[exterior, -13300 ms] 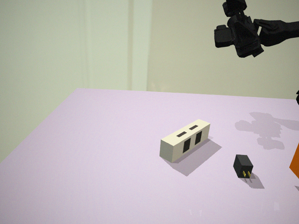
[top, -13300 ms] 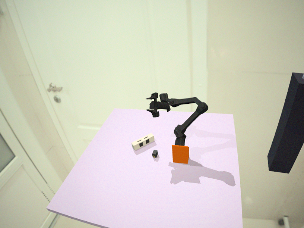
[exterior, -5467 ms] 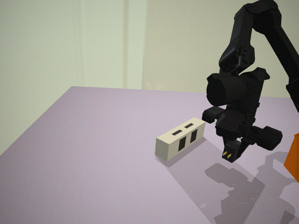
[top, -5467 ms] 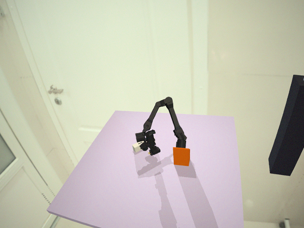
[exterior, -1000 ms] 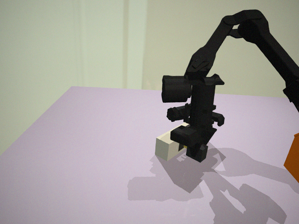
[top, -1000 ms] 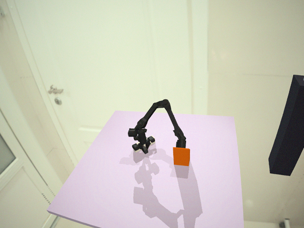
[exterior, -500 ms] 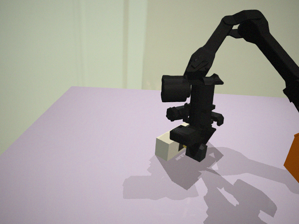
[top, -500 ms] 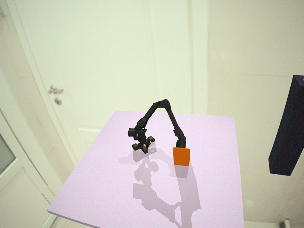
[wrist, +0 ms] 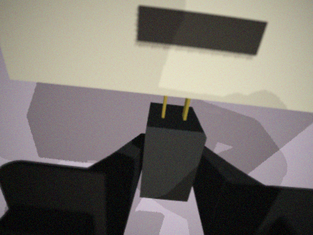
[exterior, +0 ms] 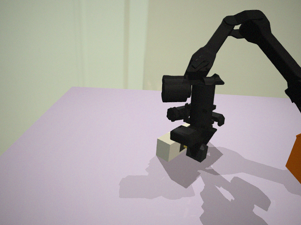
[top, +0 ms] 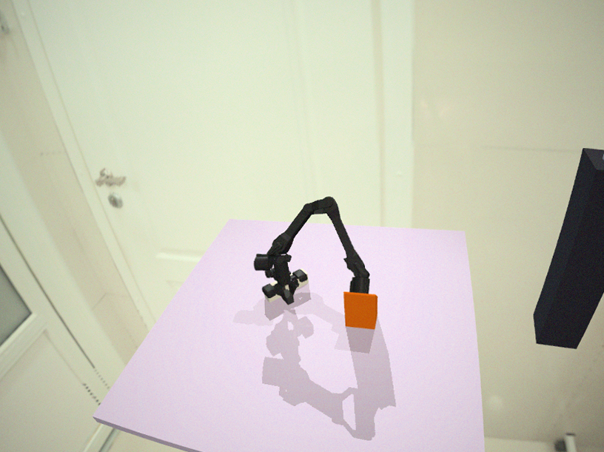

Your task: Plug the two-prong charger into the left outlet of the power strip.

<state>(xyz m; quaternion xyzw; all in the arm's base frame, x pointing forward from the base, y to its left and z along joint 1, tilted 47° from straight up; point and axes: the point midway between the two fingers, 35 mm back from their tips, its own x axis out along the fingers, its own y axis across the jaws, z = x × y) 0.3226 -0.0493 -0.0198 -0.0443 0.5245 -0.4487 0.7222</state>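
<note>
Now: gripper tip 1 cm to the left of the two-prong charger, 1 cm below it and 1 cm short of it.
</note>
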